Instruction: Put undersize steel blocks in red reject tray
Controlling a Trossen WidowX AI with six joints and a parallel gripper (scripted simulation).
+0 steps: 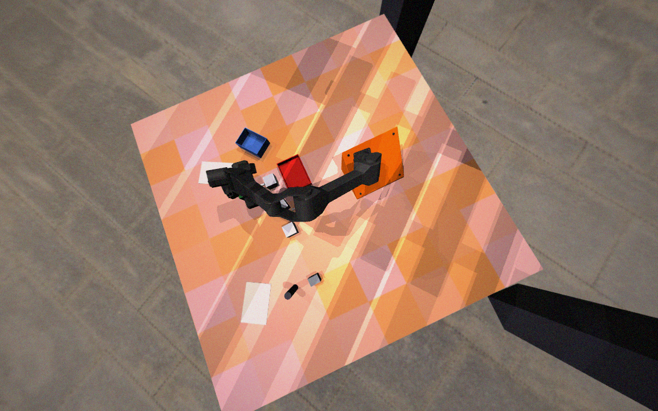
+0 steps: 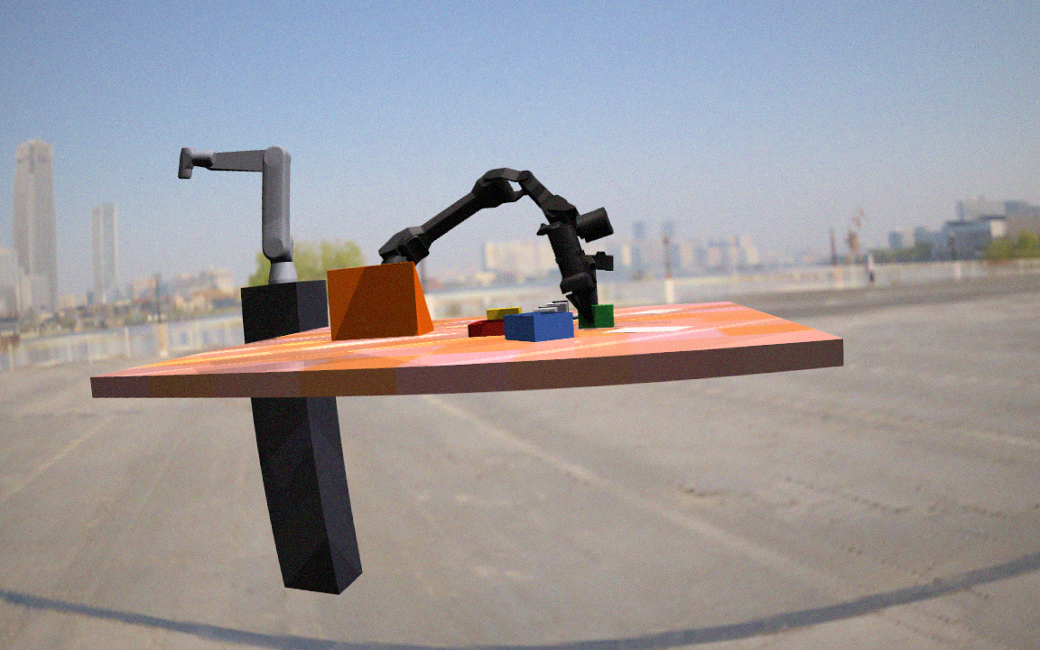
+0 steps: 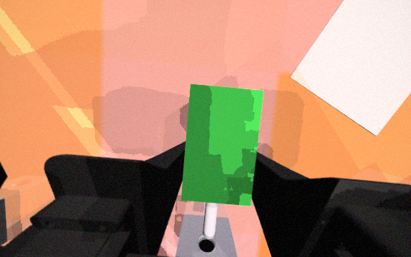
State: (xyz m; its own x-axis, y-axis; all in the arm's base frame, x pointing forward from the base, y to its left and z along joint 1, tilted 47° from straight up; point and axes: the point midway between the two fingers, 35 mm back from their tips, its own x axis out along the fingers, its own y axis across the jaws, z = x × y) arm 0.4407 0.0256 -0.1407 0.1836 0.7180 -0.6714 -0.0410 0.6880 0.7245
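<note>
The green GO gauge is 20 mm behind my gripper tip and 10 mm above it. From my gripper tip the other things lie so: yellow gauge 180 mm behind, 140 mm to the left, 10 mm above; red reject tray 200 mm behind; blue bin 200 mm to the right, 80 mm behind.
</note>
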